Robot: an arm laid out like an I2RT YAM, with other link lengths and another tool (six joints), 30 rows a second.
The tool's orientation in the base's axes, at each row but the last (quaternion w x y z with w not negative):
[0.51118, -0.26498, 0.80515, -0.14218]
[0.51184, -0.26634, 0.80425, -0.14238]
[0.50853, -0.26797, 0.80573, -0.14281]
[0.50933, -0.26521, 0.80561, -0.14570]
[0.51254, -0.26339, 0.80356, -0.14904]
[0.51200, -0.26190, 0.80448, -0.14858]
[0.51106, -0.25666, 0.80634, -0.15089]
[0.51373, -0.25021, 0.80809, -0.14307]
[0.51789, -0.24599, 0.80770, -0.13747]
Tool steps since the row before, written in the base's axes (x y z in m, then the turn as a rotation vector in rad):
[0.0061, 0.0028, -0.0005, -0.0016, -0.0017, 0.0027]
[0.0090, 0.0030, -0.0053, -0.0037, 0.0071, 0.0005]
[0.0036, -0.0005, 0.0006, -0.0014, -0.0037, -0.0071]
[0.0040, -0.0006, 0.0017, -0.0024, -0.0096, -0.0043]
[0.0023, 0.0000, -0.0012, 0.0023, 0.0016, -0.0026]
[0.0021, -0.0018, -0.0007, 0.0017, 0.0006, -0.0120]
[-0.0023, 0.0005, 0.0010, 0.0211, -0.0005, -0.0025]
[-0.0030, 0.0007, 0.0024, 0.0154, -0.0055, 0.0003]
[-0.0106, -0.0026, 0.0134, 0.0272, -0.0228, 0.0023]
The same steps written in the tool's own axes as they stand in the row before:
[-0.0033, 0.0008, 0.0058, -0.0005, -0.0023, -0.0027]
[-0.0008, 0.0026, 0.0105, -0.0032, 0.0066, -0.0032]
[-0.0014, -0.0017, 0.0029, 0.0079, 0.0010, 0.0017]
[-0.0023, -0.0025, 0.0028, 0.0095, -0.0050, -0.0006]
[0.0001, 0.0000, 0.0026, 0.0002, 0.0020, 0.0032]
[0.0008, -0.0017, 0.0021, 0.0080, 0.0061, 0.0067]
[-0.0002, 0.0005, -0.0025, -0.0051, -0.0046, 0.0201]
[-0.0012, 0.0002, -0.0037, -0.0025, -0.0087, 0.0136]
[-0.0053, -0.0059, -0.0154, 0.0012, -0.0272, 0.0229]

